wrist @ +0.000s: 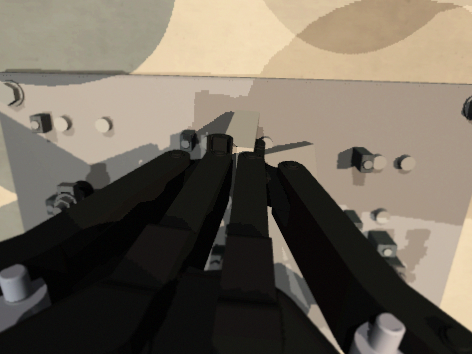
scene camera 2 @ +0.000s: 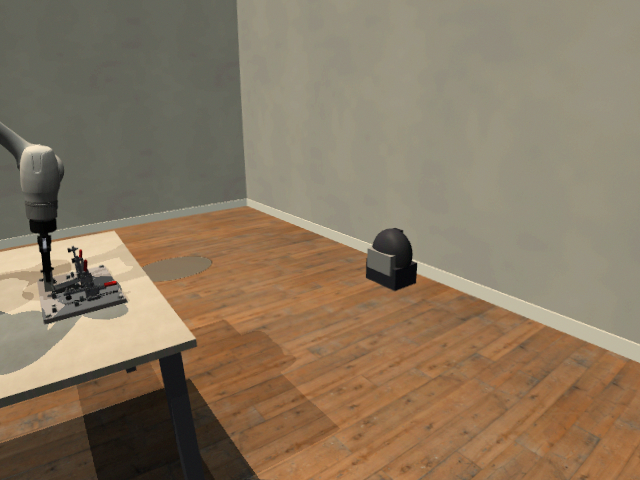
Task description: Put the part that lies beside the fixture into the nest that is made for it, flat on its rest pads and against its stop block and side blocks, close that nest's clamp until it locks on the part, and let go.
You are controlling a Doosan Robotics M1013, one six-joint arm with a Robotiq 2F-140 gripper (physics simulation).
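Frame: origin at the arm's base, x ahead, y left, z up, level; millimetres.
Seen in the pictures: gripper, fingertip midpoint: (wrist: 246, 130) (scene camera 2: 49, 290).
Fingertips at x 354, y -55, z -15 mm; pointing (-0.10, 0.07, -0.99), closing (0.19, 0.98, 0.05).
Note:
Offsets run from my fingertips to a thing's top centre. "spot": to the spot under its first point. Level surfaces: height alone.
My gripper (scene camera 2: 47, 280) (wrist: 246, 130) points down over the left side of the fixture (scene camera 2: 64, 311) (wrist: 150, 100). Its black fingers are closed together. A thin, light grey-beige part (wrist: 246, 127) shows at the fingertips, between the dark tips, and sticks out a little past them. The fingers hide most of it. Whether it touches rest pads or blocks cannot be told. Round pins @[100 mm right, 12 mm back, 8 mm down] (wrist: 103, 125) and a dark block @[77 mm left, 29 mm ahead, 8 mm up] (wrist: 362, 159) stand on the fixture plate. One red clamp handle @[spot: 30 mm right, 118 mm ahead, 60 mm up] (scene camera 2: 85, 265) is upright, with another behind it; a further red handle @[spot: 146 mm right, 154 mm ahead, 21 mm up] (scene camera 2: 110, 283) lies about level.
The fixture lies on a pale table @[29 mm down] (scene camera 2: 144, 330) with patches of shadow. Clamps stand close to the right of the gripper in the scene view. A dark domed object (scene camera 2: 392, 253) on a black base is on the wooden floor near the wall.

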